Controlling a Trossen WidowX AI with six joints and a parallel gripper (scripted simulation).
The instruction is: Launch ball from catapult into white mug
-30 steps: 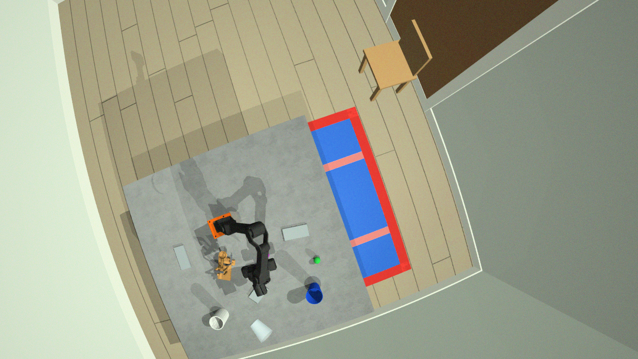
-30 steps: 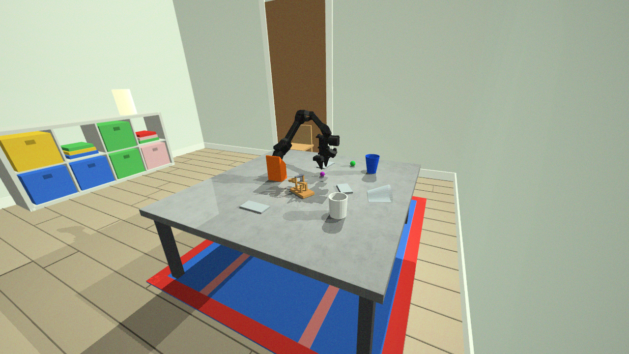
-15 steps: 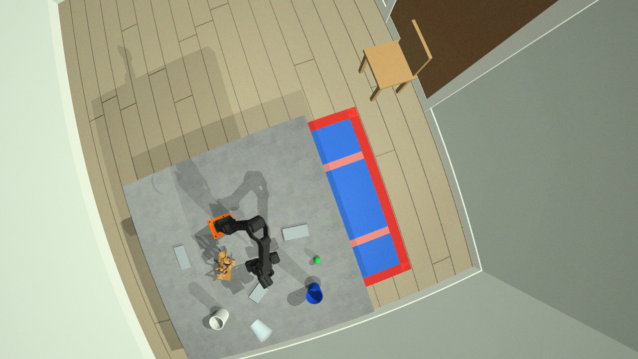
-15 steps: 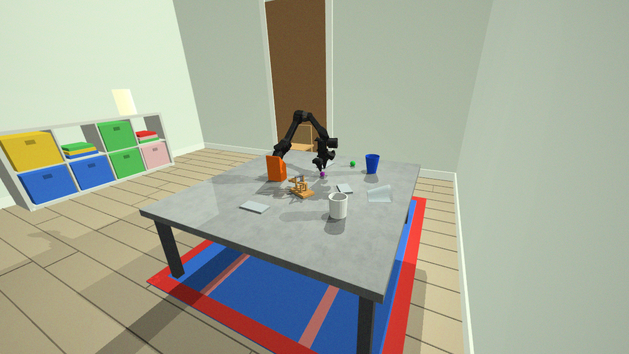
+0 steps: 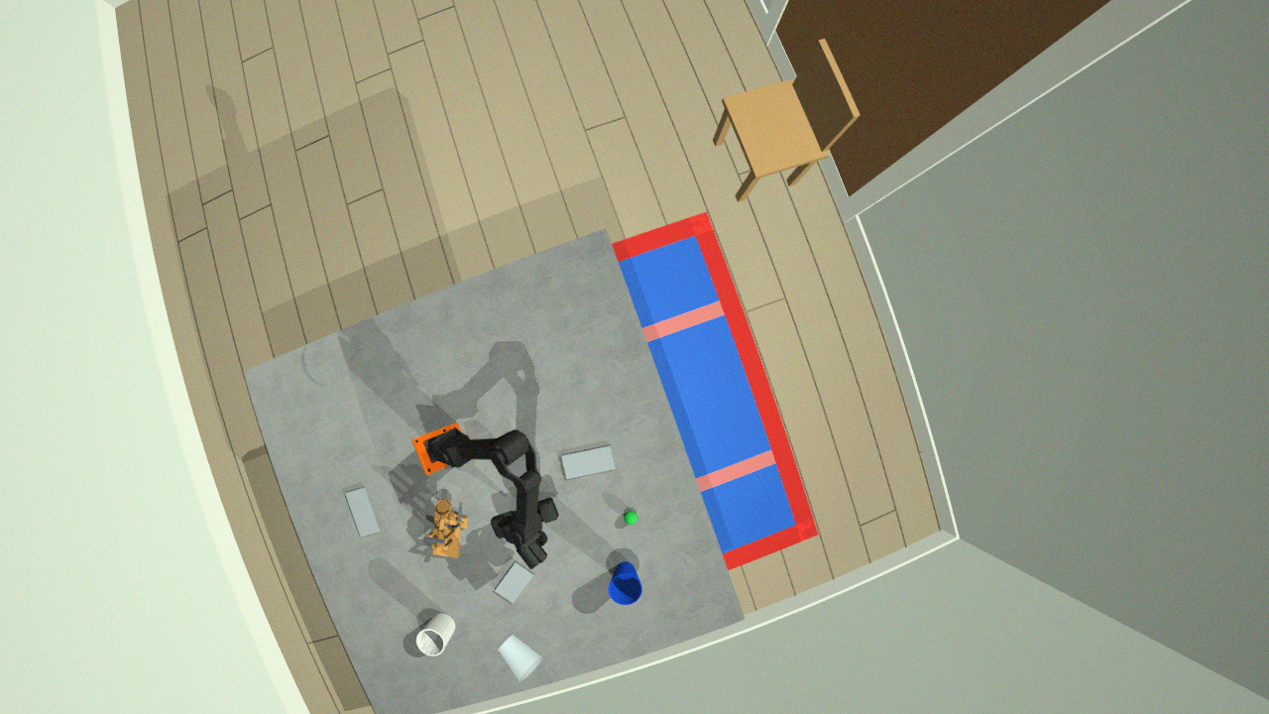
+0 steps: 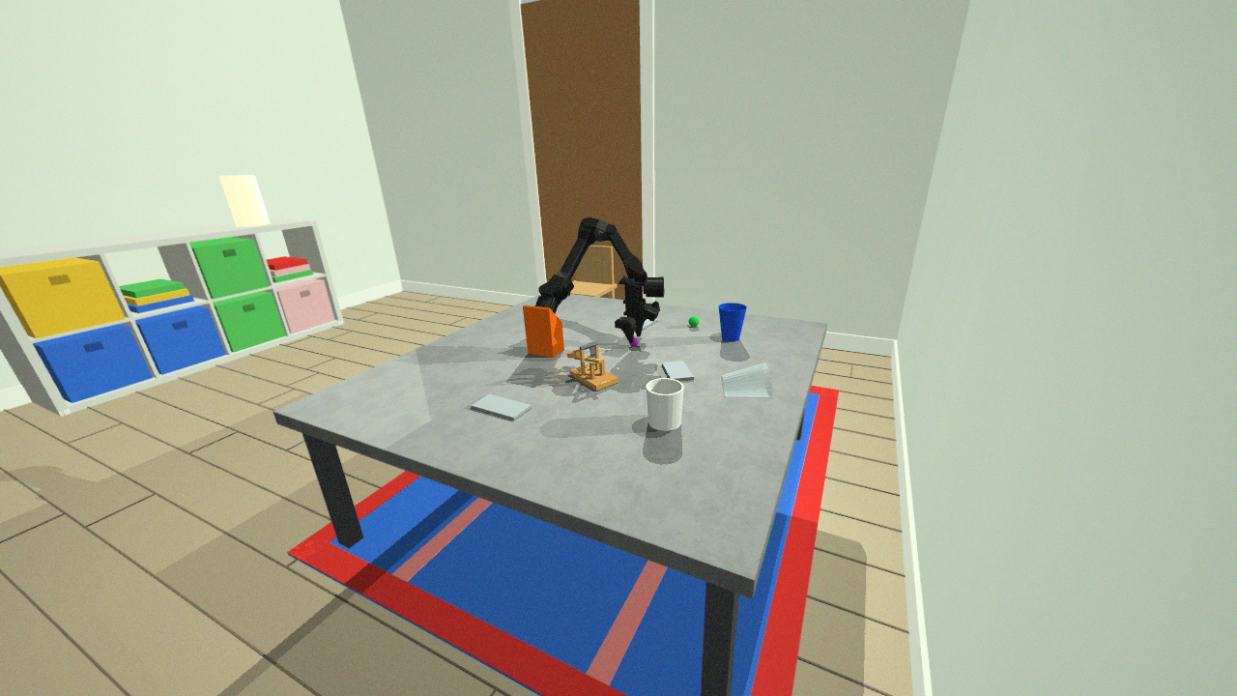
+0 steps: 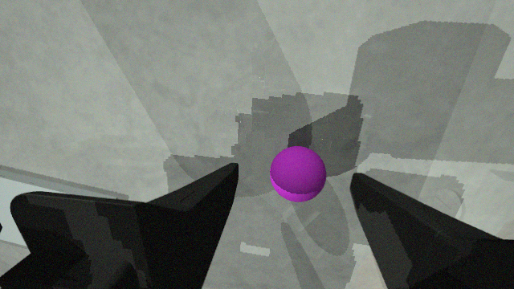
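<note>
Right now my gripper tip is 10 mm above the purple ball. From my gripper tip the other things lie so: green ball 260 mm to the left, 140 mm ahead; then blue cup 300 mm ahead, 180 mm to the left, 10 mm above; then wooden catapult 250 mm to the right, 50 mm behind, 30 mm above.
</note>
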